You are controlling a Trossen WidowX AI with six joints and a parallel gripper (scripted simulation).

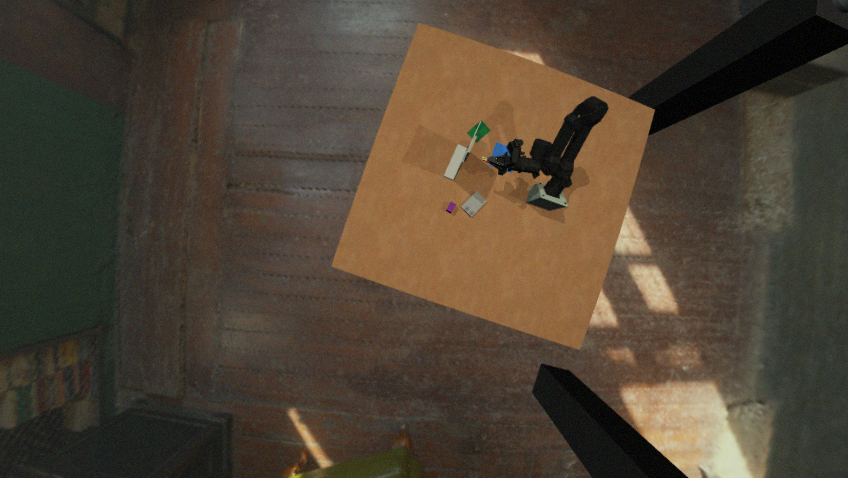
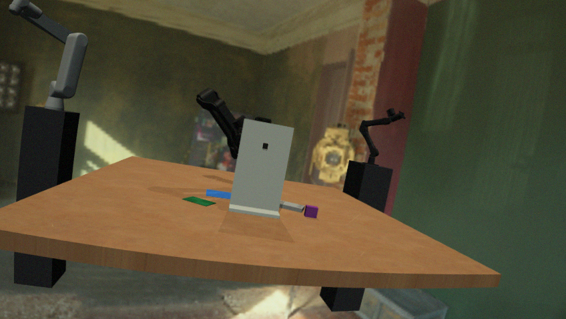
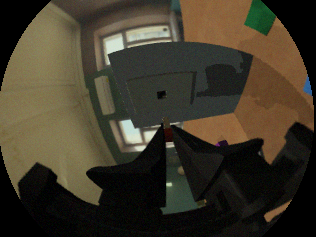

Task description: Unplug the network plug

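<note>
The blue marked square lies 11 cm behind my gripper tip, 12 cm to the right of it and 23 cm below it. From my gripper tip the other things lie so: grey panel 9 cm ahead, 2 cm to the right, 9 cm below; grey flat block 3 cm behind, 15 cm to the left, 22 cm below; orange-red plug right at my gripper tip.
</note>
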